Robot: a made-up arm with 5 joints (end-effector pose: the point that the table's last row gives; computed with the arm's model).
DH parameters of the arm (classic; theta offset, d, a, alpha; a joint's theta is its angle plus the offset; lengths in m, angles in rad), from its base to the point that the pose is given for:
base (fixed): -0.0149 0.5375 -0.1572 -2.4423
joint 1: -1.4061 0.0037 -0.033 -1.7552
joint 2: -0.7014 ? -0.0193 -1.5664
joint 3: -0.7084 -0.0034 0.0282 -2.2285
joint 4: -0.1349 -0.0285 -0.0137 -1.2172
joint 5: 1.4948 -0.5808 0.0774 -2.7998
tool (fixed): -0.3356 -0.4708 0 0
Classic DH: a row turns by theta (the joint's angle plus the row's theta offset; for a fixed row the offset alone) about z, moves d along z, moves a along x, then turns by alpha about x.
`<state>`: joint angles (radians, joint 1 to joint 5).
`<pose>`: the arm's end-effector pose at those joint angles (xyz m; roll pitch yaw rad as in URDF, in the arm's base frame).
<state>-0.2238 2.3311 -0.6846 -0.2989 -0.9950</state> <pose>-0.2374 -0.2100 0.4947 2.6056 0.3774 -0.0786</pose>
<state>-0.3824 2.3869 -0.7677 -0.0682 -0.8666</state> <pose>-0.1305 -0.1918 0.4852 2.6018 0.4074 0.3989</pose>
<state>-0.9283 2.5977 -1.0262 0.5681 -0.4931</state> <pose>-0.0113 0.0654 0.4995 2.3134 0.6888 1.6683</pose>
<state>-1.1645 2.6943 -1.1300 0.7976 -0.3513</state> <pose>-0.0787 0.1551 0.4928 2.1348 0.9507 2.0592</pose>
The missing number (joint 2, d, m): -0.1187
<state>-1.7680 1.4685 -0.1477 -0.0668 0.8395</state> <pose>0.0724 -0.0510 0.6067 1.6838 0.6868 0.6010</pose>
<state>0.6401 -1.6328 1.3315 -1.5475 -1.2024</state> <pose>-0.1446 0.0769 0.7218 1.6940 0.2728 1.1233</pose>
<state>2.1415 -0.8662 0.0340 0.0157 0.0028</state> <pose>-0.0681 -0.0322 0.3955 -1.6363 -0.3596 -1.8153</pose>
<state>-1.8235 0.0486 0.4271 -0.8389 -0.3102</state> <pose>-0.2479 -0.2304 0.5028 -0.2073 -0.9461 2.4028</pose>
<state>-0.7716 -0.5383 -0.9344 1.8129 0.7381</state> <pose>-0.2084 -0.2158 0.6706 0.6515 -0.5606 2.5970</pose>
